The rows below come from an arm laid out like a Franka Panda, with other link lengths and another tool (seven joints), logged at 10 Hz.
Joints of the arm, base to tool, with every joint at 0 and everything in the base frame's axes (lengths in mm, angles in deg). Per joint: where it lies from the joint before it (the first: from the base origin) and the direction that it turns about. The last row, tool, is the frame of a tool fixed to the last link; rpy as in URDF.
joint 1: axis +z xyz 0 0 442.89
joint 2: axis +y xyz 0 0 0
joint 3: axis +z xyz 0 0 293.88
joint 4: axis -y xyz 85.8 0 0
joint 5: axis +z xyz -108.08 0 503.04
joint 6: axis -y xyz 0 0 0
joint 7: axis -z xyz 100.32 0 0
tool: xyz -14 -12 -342.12 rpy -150.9 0 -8.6
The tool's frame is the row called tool.
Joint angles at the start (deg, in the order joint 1, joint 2, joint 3, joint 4, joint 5, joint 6, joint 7):
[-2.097, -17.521, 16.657, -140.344, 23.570, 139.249, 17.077]
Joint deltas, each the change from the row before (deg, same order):
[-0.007, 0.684, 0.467, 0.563, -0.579, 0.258, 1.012]
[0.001, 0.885, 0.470, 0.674, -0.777, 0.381, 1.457]
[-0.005, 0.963, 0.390, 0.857, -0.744, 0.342, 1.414]
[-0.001, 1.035, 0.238, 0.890, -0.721, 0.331, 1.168]
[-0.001, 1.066, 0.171, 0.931, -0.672, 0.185, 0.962]
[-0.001, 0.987, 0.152, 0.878, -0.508, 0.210, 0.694]
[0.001, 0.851, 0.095, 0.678, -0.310, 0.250, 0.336]
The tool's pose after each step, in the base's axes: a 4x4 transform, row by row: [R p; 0 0 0 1], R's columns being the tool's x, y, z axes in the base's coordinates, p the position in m. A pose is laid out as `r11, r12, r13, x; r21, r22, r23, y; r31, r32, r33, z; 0, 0, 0, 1`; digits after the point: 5 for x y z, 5 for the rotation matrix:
0.87581, -0.23988, 0.41881, 0.62811; -0.46974, -0.62296, 0.62551, 0.20161; 0.11086, -0.74457, -0.65828, 0.25804; 0, 0, 0, 1
0.87170, -0.24674, 0.42338, 0.63102; -0.47730, -0.62321, 0.61951, 0.20646; 0.11100, -0.74211, -0.66102, 0.25633; 0, 0, 0, 1
0.86709, -0.25294, 0.42915, 0.63519; -0.48552, -0.62184, 0.61447, 0.21130; 0.11144, -0.74117, -0.66200, 0.25584; 0, 0, 0, 1
0.86308, -0.25807, 0.43416, 0.63988; -0.49252, -0.62044, 0.61030, 0.21491; 0.11187, -0.74057, -0.66260, 0.25506; 0, 0, 0, 1
0.86036, -0.26286, 0.43667, 0.64427; -0.49749, -0.61936, 0.60736, 0.21815; 0.11080, -0.73979, -0.66365, 0.25400; 0, 0, 0, 1
0.85858, -0.26512, 0.43881, 0.64868; -0.50063, -0.61805, 0.60612, 0.22141; 0.11051, -0.74008, -0.66337, 0.25333; 0, 0, 0, 1
0.85803, -0.26541, 0.43971, 0.65235; -0.50161, -0.61703, 0.60636, 0.22387; 0.11038, -0.74083, -0.66256, 0.25209; 0, 0, 0, 1

